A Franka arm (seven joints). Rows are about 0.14 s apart.
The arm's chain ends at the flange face. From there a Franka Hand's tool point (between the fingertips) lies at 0.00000 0.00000 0.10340 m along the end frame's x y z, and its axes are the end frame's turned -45 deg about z.
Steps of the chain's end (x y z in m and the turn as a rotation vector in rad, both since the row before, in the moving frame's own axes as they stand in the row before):
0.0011 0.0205 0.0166 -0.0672 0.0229 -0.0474
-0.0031 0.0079 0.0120 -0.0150 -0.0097 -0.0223
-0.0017 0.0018 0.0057 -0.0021 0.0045 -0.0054
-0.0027 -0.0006 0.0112 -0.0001 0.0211 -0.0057
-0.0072 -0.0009 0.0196 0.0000 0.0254 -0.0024
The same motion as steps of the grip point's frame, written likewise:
-0.0168 0.0219 0.0163 -0.0637 -0.0313 -0.0474
-0.0096 0.0038 0.0120 -0.0037 -0.0175 -0.0223
-0.0023 0.0006 0.0057 -0.0047 0.0017 -0.0054
0.0001 -0.0008 0.0112 -0.0150 0.0148 -0.0057
-0.0026 -0.0039 0.0196 -0.0180 0.0180 -0.0024

